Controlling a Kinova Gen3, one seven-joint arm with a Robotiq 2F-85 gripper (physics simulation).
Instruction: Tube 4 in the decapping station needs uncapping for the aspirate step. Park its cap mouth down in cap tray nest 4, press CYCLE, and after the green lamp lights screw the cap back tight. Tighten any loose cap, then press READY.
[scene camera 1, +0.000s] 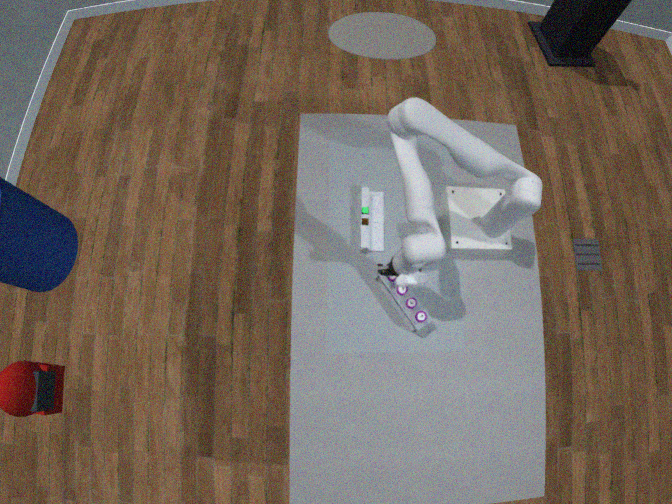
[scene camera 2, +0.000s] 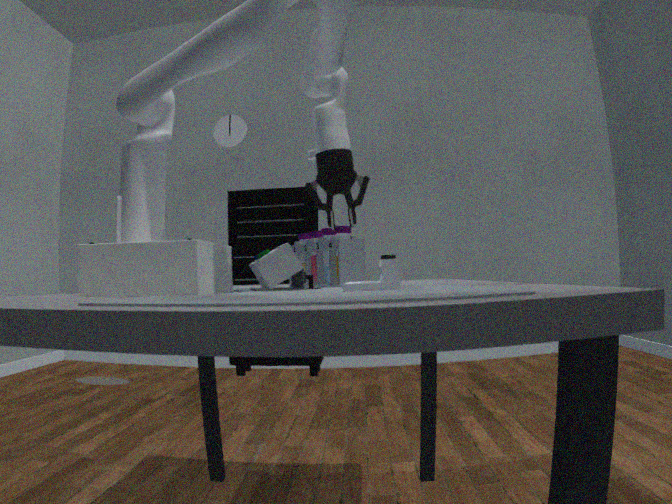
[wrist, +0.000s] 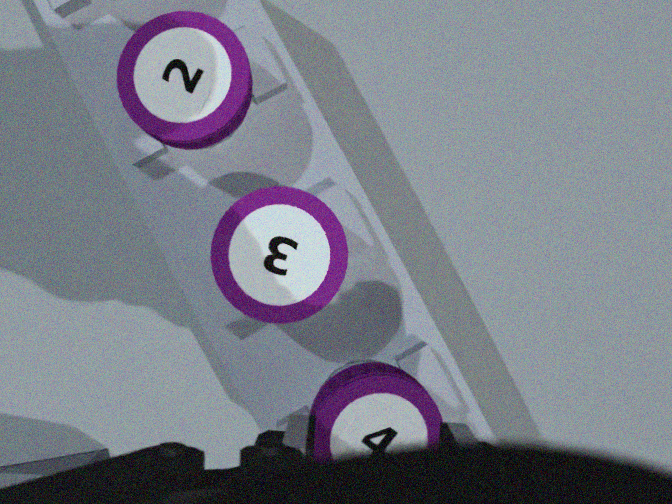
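The decapping station (scene camera 1: 407, 303) is a grey rack holding a row of tubes with purple-rimmed white caps. In the wrist view I see cap 2 (wrist: 184, 78), cap 3 (wrist: 279, 253) and cap 4 (wrist: 375, 420), all in line on the rack. My gripper (scene camera 2: 340, 221) points straight down with its dark fingers on both sides of cap 4 (scene camera 2: 341, 230), and it looks shut on it. The wrist hides most of cap 4 from above (scene camera 1: 391, 278). The lamp (scene camera 1: 365, 209) on the white button panel (scene camera 1: 372, 218) glows green.
A brown button (scene camera 1: 365, 221) sits just below the lamp on the panel. The robot's white base plate (scene camera 1: 477, 217) is to the right of the panel. A small white post with a dark top (scene camera 2: 387, 268) stands right of the rack. A grey slab edge (wrist: 48, 450) shows at lower left.
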